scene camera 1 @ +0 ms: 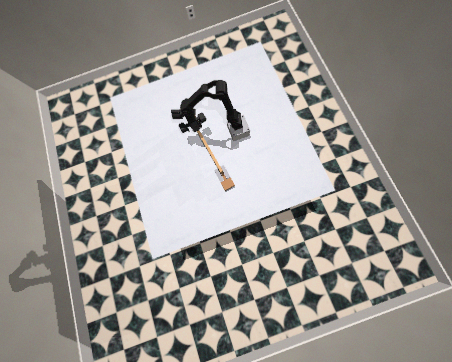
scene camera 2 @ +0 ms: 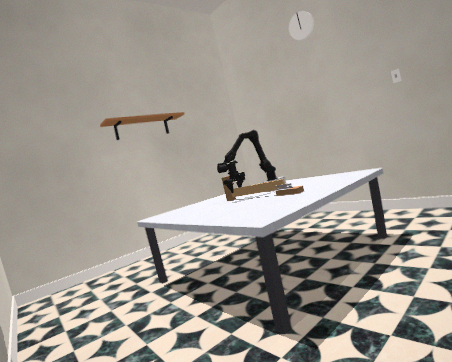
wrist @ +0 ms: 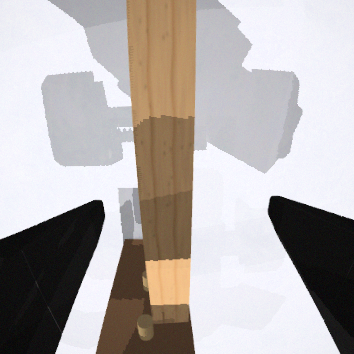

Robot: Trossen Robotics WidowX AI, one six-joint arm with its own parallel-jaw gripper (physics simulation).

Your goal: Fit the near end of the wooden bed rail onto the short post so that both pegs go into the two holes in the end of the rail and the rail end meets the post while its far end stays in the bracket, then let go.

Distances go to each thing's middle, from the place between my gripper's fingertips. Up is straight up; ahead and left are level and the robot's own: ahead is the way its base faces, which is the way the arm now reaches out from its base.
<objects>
I see my gripper 160 mm to the right of the wooden bed rail (wrist: 161, 48) and 40 mm past it.
</objects>
